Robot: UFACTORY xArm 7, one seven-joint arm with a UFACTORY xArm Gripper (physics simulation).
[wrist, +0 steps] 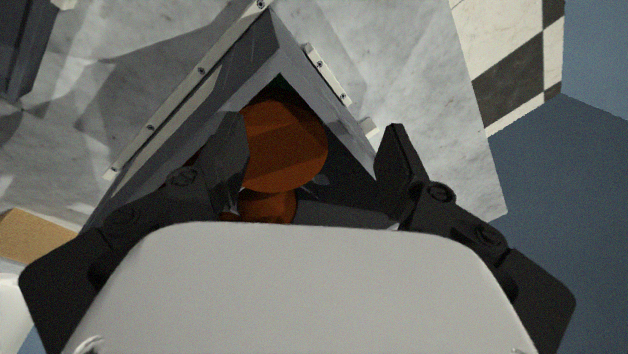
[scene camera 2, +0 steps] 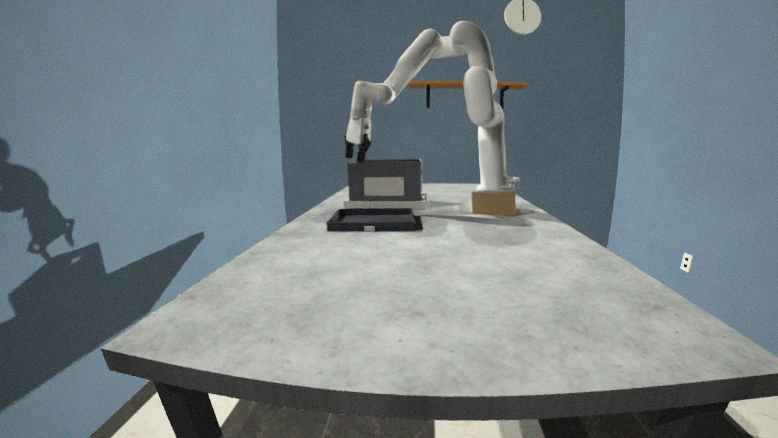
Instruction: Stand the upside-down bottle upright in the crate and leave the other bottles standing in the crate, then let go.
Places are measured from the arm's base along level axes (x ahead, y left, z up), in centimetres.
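Pixels of known places: gripper, fingertip midpoint: (wrist: 314, 140) (scene camera 2: 354, 160); arm's base, origin of the base link: (wrist: 5, 294) (scene camera 2: 494, 188).
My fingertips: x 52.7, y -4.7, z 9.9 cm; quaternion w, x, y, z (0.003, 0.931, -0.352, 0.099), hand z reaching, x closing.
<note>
Ahead of a thing's pixels: the offset from my fingertips to its top centre. "pt": to the spot under its first point. Level surfaces: height alone.
The dark grey crate @[dx -12.0, dy -5.0, dz -0.7 cm] (scene camera 2: 356, 183) (wrist: 254, 44) stands on the table with a pale label on its side. In the wrist view a wide, flat, orange-brown round end @[pt dx -1.9, dy -0.5, dz -1.9 cm] (wrist: 290, 145) shows inside the crate near its corner; it looks like the base of the upside-down bottle. A smaller orange-brown bottle part (wrist: 270, 206) shows below it, partly hidden by the gripper body. The bottles are hidden behind the crate wall in the scene view. My gripper (scene camera 2: 354, 158) (wrist: 314, 140) is open and empty above the crate. Its left finger overlaps the wide round end in the wrist view; its right finger appears beyond the crate wall.
A low dark tray @[dx -11.8, dy +25.3, dz -15.7 cm] (scene camera 2: 340, 226) (wrist: 21, 55) lies on the table @[dz -18.2 cm] (scene camera 2: 413, 304) beside the crate. Pale strips @[pt dx -12.0, dy +5.4, dz -16.8 cm] (scene camera 2: 383, 205) (wrist: 176, 95) run along the crate's foot. The arm's base stands on a wooden block (scene camera 2: 493, 202) (wrist: 31, 235) at the right in the scene view.
</note>
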